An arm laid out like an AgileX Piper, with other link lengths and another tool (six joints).
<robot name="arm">
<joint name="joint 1" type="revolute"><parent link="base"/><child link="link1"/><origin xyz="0 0 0.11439"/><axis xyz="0 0 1"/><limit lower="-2.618" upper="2.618"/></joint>
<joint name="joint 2" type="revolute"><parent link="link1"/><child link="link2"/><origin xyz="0 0 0"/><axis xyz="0 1 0"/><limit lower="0" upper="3.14"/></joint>
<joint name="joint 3" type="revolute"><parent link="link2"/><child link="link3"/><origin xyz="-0.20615 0 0.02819"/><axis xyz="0 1 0"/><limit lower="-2.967" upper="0"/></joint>
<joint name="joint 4" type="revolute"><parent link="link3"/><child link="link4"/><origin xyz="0.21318 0 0.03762"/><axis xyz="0.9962 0 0.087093"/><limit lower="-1.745" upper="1.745"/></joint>
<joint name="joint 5" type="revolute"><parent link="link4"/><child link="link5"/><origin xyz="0 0 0"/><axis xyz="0 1 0"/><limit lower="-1.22" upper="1.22"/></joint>
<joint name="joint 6" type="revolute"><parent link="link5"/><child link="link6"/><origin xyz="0.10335 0 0.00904"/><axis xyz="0.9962 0 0.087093"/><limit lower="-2.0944" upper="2.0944"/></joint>
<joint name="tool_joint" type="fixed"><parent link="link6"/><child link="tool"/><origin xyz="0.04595 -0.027 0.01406" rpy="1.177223 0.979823 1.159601"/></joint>
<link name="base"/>
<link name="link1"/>
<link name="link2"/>
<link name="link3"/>
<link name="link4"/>
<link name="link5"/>
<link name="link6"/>
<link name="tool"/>
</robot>
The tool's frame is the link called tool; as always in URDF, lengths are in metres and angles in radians.
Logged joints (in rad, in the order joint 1, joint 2, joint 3, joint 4, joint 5, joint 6), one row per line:
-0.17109, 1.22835, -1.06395, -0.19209, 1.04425, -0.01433
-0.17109, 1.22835, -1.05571, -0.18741, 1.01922, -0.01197
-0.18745, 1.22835, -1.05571, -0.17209, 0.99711, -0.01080
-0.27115, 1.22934, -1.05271, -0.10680, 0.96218, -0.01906
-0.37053, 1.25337, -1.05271, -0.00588, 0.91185, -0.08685
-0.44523, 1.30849, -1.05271, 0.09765, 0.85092, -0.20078
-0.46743, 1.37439, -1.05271, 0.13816, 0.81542, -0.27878
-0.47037, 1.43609, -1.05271, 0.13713, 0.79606, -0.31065
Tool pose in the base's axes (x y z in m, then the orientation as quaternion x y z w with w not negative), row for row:
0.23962, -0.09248, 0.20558, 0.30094, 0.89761, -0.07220, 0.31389
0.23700, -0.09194, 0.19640, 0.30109, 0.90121, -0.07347, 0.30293
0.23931, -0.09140, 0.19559, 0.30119, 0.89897, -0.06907, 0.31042
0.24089, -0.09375, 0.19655, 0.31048, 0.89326, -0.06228, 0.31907
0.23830, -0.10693, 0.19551, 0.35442, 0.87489, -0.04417, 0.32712
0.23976, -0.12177, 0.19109, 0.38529, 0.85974, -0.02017, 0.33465
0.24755, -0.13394, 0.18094, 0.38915, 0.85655, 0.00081, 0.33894
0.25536, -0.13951, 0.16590, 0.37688, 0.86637, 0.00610, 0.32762
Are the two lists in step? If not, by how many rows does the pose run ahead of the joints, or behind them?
The pose runs 1 row behind the joints: the pose in row i belongs to the joints in row i - 1.
